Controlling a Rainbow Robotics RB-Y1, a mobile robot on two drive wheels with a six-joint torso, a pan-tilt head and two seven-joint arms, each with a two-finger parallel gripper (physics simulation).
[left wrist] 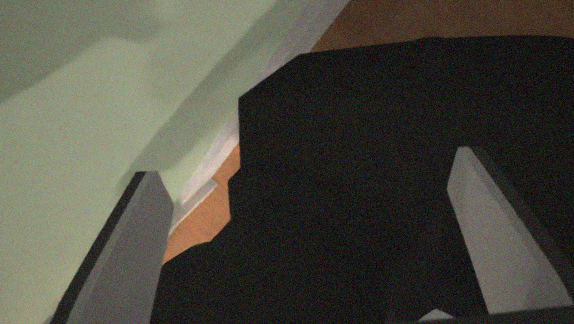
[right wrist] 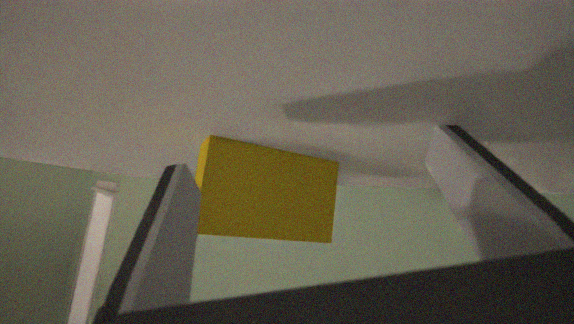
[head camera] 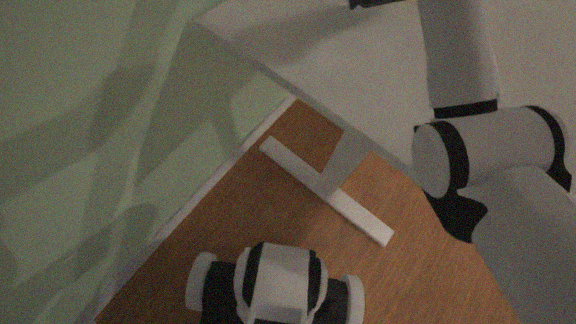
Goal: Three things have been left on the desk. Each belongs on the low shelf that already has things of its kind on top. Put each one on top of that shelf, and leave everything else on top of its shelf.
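Places are measured from the robot's base along level axes (x ahead, y left, z up), in millimetres.
Where they show: left gripper, fingertip midpoint: (left wrist: 305, 178); right gripper, fingertip midpoint: (right wrist: 311, 161) (head camera: 376, 0).
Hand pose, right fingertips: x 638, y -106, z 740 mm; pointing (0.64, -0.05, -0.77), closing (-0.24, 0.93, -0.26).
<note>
After its pixels a point has its place.
A yellow block (right wrist: 270, 195) @(z 754, x 717, y -109 mm) is at the edge of the pale grey desk (head camera: 345, 85) @(z 721, x 404, y -50 mm) (right wrist: 125, 75) @(z 721, x 631, y -179 mm) in the right wrist view. My right gripper (right wrist: 311, 161) @(z 740, x 638, y -106 mm) is open and empty, and the block shows in the view between its fingers, close to the finger at the left of the picture. From this view I cannot tell how far the block is from the fingertips. My left gripper (left wrist: 305, 178) @(z 285, x -440, y 216 mm) is open and empty, with a large black shape behind its fingers. The other things left on the desk and the low shelves do not show.
In the head view, the desk's grey leg stands on a pale foot bar (head camera: 362, 217) over the wooden floor (head camera: 250, 200) @(z 1, x 340, y 165 mm). A white skirting (head camera: 200, 192) @(z 64, x 324, y 367 mm) meets the green wall (head camera: 60, 200) @(z 570, x 148, y 483 mm). A pale post (right wrist: 90, 260) @(z 1315, x 2758, y -1004 mm) shows at the left in the right wrist view.
</note>
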